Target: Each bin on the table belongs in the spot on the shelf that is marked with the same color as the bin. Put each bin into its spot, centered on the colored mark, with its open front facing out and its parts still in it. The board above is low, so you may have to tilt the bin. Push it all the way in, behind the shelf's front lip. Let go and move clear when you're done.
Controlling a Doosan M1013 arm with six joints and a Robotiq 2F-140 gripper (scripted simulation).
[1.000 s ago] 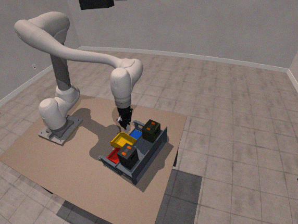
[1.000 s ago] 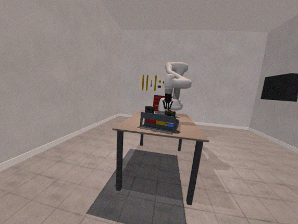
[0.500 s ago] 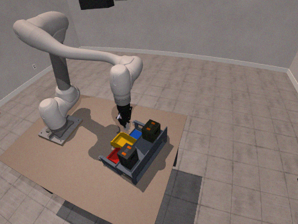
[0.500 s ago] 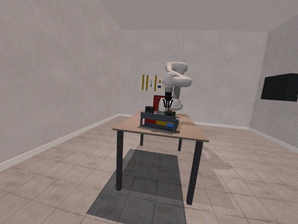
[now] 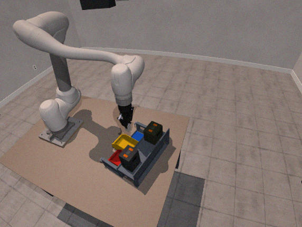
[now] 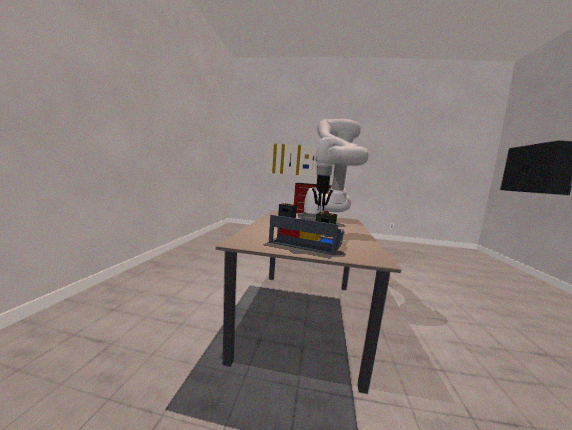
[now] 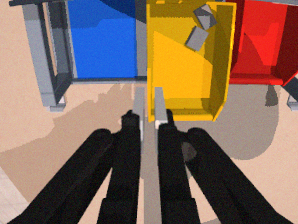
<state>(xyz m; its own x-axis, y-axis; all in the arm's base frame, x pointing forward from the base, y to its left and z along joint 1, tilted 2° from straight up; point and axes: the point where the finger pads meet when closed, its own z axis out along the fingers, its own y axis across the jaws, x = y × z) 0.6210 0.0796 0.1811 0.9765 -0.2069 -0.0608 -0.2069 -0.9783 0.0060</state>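
Right now the yellow bin is 14 cm below my hand, 5 cm to the right of it and 2 cm behind it. The rest, counted from my hand: red bin (16 cm to the right, 15 cm below, 1 cm ahead); grey shelf (14 cm ahead, 9 cm below, 8 cm to the right).
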